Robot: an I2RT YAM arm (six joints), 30 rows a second.
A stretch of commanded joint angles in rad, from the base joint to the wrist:
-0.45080, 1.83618, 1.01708, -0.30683, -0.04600, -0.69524
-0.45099, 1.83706, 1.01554, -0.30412, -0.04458, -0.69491
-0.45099, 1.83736, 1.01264, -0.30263, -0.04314, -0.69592
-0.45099, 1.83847, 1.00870, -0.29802, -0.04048, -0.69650
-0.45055, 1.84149, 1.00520, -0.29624, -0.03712, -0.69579
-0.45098, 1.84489, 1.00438, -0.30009, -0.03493, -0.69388
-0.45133, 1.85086, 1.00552, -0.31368, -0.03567, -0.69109
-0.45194, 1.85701, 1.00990, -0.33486, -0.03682, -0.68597
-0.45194, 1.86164, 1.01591, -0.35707, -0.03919, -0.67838
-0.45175, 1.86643, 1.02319, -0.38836, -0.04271, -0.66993
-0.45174, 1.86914, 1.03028, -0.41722, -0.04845, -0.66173
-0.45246, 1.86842, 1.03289, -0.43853, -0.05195, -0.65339
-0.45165, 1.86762, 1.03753, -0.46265, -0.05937, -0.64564
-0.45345, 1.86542, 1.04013, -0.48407, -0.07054, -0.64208
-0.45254, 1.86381, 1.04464, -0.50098, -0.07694, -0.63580
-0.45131, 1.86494, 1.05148, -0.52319, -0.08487, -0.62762
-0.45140, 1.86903, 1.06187, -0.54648, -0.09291, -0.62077
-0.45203, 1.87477, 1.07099, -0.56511, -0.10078, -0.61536
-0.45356, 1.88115, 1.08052, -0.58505, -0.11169, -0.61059
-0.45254, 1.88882, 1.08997, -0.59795, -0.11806, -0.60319
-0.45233, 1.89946, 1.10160, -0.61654, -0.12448, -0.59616
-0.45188, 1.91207, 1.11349, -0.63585, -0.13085, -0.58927
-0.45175, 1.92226, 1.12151, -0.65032, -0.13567, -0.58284
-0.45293, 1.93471, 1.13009, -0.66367, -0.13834, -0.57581
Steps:
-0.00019, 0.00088, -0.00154, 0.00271, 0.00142, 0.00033
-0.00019, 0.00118, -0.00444, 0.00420, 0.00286, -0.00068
-0.00019, 0.00229, -0.00838, 0.00881, 0.00552, -0.00126
0.00025, 0.00531, -0.01188, 0.01059, 0.00888, -0.00055
-0.00018, 0.00871, -0.01270, 0.00674, 0.01107, 0.00136
-0.00053, 0.01468, -0.01156, -0.00685, 0.01033, 0.00415
-0.00114, 0.02083, -0.00718, -0.02803, 0.00918, 0.00927
-0.00114, 0.02546, -0.00117, -0.05024, 0.00681, 0.01686
-0.00095, 0.03025, 0.00611, -0.08153, 0.00329, 0.02531
-0.00094, 0.03296, 0.01320, -0.11039, -0.00245, 0.03351
-0.00166, 0.03224, 0.01581, -0.13170, -0.00595, 0.04185
-0.00085, 0.03144, 0.02045, -0.15582, -0.01337, 0.04960
-0.00265, 0.02924, 0.02305, -0.17724, -0.02454, 0.05316
-0.00174, 0.02763, 0.02756, -0.19415, -0.03094, 0.05944
-0.00051, 0.02876, 0.03440, -0.21636, -0.03887, 0.06762
-0.00060, 0.03285, 0.04479, -0.23965, -0.04691, 0.07447
-0.00123, 0.03859, 0.05391, -0.25828, -0.05478, 0.07988
-0.00276, 0.04497, 0.06344, -0.27822, -0.06569, 0.08465
-0.00174, 0.05264, 0.07289, -0.29112, -0.07206, 0.09205
-0.00153, 0.06328, 0.08452, -0.30971, -0.07848, 0.09908
-0.00108, 0.07589, 0.09641, -0.32902, -0.08485, 0.10597
-0.00095, 0.08608, 0.10443, -0.34349, -0.08967, 0.11240
-0.00213, 0.09853, 0.11301, -0.35684, -0.09234, 0.11943

